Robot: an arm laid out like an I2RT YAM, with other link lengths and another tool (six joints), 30 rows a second.
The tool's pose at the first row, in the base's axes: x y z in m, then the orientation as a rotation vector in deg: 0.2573, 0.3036, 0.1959, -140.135, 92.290, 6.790
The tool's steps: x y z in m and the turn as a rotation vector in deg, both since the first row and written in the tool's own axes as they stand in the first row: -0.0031, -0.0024, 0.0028, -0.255, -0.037, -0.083; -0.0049, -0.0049, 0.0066, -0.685, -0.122, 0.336; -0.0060, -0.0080, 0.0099, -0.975, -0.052, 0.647; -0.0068, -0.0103, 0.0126, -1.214, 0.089, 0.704; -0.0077, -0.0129, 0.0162, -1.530, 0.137, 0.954; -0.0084, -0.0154, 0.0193, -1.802, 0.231, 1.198; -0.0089, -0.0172, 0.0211, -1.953, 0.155, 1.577; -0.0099, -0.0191, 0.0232, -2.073, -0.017, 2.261; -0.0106, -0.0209, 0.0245, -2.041, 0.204, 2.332; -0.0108, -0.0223, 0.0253, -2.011, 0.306, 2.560
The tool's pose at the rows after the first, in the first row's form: 0.2584, 0.3079, 0.1940, -140.372, 92.255, 7.034; 0.2601, 0.3113, 0.1910, -140.326, 92.882, 7.563; 0.2627, 0.3142, 0.1884, -140.328, 93.392, 7.770; 0.2646, 0.3164, 0.1862, -140.524, 93.601, 7.810; 0.2668, 0.3190, 0.1832, -140.581, 94.035, 8.058; 0.2690, 0.3212, 0.1806, -140.630, 94.468, 8.213; 0.2705, 0.3228, 0.1792, -140.404, 94.957, 8.492; 0.2719, 0.3248, 0.1776, -139.865, 95.773, 8.909; 0.2734, 0.3264, 0.1767, -139.884, 95.944, 8.626; 0.2746, 0.3273, 0.1761, -139.723, 96.260, 8.513
